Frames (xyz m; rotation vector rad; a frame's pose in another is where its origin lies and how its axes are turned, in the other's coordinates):
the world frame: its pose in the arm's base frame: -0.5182 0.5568 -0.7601 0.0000 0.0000 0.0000
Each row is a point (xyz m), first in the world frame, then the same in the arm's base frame.
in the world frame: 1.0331 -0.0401 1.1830
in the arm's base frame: 0.5149 0.5167 0.4229
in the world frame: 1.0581 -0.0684 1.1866
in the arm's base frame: 0.5399 0.4884 0.4265
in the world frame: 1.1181 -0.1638 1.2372
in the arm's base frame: 0.5999 0.3930 0.4771
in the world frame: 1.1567 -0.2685 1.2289
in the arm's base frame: 0.6385 0.2883 0.4688
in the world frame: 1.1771 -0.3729 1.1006
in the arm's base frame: 0.6589 0.1839 0.3405
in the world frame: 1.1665 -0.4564 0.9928
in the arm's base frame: 0.6483 0.1004 0.2327
